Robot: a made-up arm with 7 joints.
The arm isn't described. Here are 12 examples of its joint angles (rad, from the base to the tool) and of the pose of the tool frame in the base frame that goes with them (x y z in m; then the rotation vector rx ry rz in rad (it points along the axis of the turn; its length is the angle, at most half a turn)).
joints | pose
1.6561 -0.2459 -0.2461 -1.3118 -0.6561 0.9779 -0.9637 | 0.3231 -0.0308 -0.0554 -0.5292 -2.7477 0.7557
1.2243 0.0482 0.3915 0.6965 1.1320 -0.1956 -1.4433 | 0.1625 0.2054 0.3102 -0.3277 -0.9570 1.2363
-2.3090 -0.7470 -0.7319 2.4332 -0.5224 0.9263 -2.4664 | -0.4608 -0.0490 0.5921 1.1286 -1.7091 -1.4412
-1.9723 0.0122 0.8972 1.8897 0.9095 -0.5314 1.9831 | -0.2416 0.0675 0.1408 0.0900 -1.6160 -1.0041
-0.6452 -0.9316 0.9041 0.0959 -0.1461 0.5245 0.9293 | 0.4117 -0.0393 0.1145 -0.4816 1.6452 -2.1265
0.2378 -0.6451 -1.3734 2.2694 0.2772 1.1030 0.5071 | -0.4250 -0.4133 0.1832 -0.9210 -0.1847 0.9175
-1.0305 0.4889 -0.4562 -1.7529 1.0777 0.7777 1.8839 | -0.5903 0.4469 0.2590 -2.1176 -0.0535 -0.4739
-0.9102 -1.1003 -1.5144 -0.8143 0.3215 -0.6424 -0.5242 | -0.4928 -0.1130 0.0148 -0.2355 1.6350 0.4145
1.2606 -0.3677 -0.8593 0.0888 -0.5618 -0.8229 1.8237 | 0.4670 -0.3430 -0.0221 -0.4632 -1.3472 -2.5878
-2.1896 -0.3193 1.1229 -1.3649 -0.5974 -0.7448 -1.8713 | 0.0863 0.2606 0.2064 -0.5577 -2.1550 0.0741
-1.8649 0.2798 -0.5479 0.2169 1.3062 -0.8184 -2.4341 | -0.4076 0.1078 -0.1474 1.8332 -0.0456 -0.6427
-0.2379 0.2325 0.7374 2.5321 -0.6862 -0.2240 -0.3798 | -0.1431 0.3314 -0.0958 -1.7790 0.7898 -0.7778
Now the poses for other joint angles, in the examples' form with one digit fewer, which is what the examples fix.
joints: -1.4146 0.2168 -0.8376 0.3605 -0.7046 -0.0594 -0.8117
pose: -0.721 0.238 0.015 -1.235 0.054 0.691
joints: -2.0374 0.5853 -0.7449 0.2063 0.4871 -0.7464 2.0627
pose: -0.318 0.245 0.186 -2.187 1.879 0.506
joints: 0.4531 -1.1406 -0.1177 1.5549 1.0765 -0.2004 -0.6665
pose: 0.072 -0.586 0.069 0.177 0.490 -1.746
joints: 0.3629 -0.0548 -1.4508 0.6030 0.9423 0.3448 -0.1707
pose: 0.353 -0.722 0.111 -1.802 0.919 -1.923
